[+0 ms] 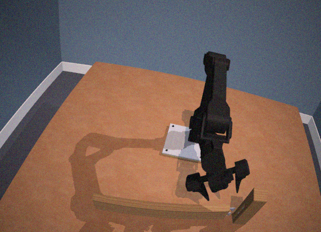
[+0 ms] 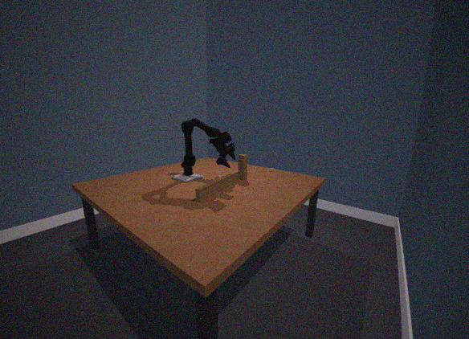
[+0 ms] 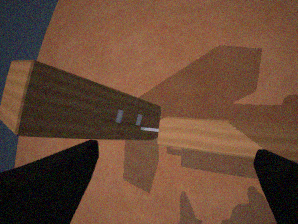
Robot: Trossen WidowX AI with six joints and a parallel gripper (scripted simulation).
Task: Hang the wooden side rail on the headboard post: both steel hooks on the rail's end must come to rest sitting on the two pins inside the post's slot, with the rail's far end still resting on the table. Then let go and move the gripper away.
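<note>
My gripper tip is 110 mm to the right of the wooden headboard post and 40 mm above it.
</note>
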